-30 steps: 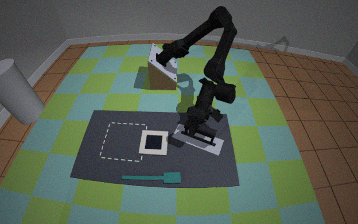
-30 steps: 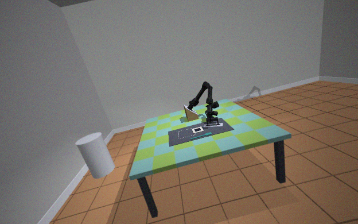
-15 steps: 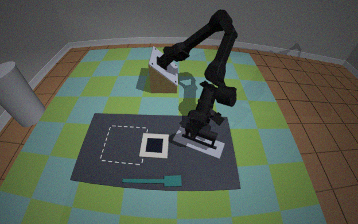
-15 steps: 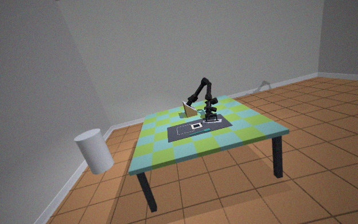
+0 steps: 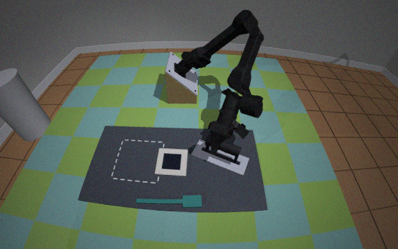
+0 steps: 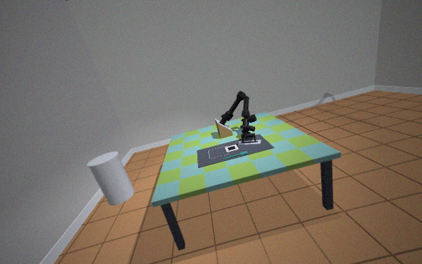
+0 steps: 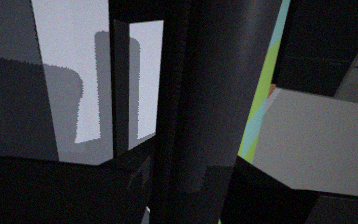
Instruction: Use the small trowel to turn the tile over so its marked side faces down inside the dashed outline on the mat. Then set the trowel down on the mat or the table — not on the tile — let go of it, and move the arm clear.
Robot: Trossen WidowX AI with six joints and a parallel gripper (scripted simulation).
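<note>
Now: gripper tip 14 cm to the left of the tile, 5 cm above it and 1 cm past it. Also, from my gripper tip: dark mat: 14 cm to the right, 7 cm below; dark grey trowel: 2 cm behind, 1 cm to the left, 1 cm below; teal flat tool: 14 cm to the right, 14 cm ahead, 5 cm below.
</note>
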